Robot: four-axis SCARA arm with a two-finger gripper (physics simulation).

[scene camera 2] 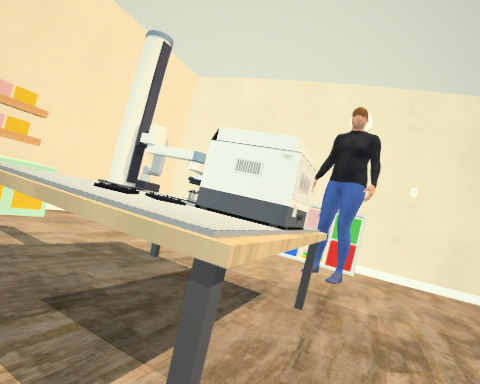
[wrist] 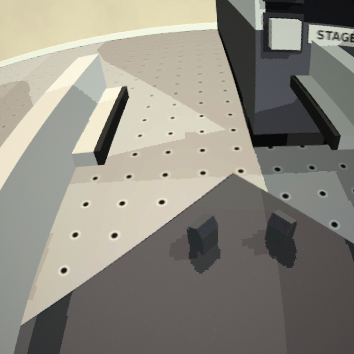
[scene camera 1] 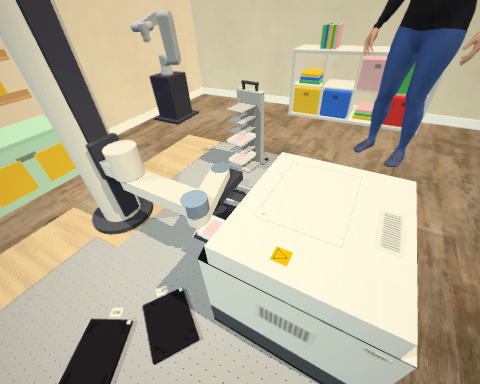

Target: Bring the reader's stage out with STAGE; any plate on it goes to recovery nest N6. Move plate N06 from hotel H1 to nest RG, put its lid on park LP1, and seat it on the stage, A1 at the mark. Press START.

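Places are measured from the arm's base along level axes (x ahead, y left, z up), in millimetres.
Pixels of known places: gripper, fingertip midpoint: (wrist: 208,63); arm's base at its link origin: (scene camera 1: 124,212).
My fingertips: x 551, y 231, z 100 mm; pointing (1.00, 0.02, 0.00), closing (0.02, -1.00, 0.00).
Observation:
For each thing: its top centre in the pictures, then the offset to it from my fingertips. "*": a spot on its surface instead. Level surfaces: height alone.
- white reader at its top centre: (scene camera 1: 321,209) (scene camera 2: 270,144) dz +254, dx +251, dy -220 mm
- white button at its top centre: (wrist: 283,18) dz +7, dx +61, dy -48 mm
- STAGE label at a spot on its surface: (wrist: 334,36) * dz -3, dx +62, dy -83 mm
- lower pink plate at its top centre: (scene camera 1: 242,155) dz -25, dx -255, dy +319 mm
- dark surface at its surface level: dz -27 mm
The white reader (scene camera 1: 310,280) (scene camera 2: 255,182) stands on the table. A plate (scene camera 1: 212,227) with a pink area lies on a dark support sticking out at the reader's left side. In the wrist view the white button (wrist: 285,34) is beside the STAGE label (wrist: 334,36). My gripper (wrist: 208,63) is shut at its narrow setting, its finger pads apart and nothing between them, in front of the reader's button face. Hotel rack (scene camera 1: 258,125) stands behind, with a pink plate (scene camera 1: 241,138) and a lower pink plate (scene camera 1: 242,158). Plate numbers, START and the mark cannot be made out.
Two black nests (scene camera 1: 171,325) (scene camera 1: 100,350) lie on the perforated board at the front; their labels are unreadable. A dark surface (wrist: 175,300) with two small posts lies below the gripper. The arm's column (scene camera 1: 65,100) (scene camera 2: 132,110) stands left. A person (scene camera 1: 425,65) (scene camera 2: 355,160) stands behind.

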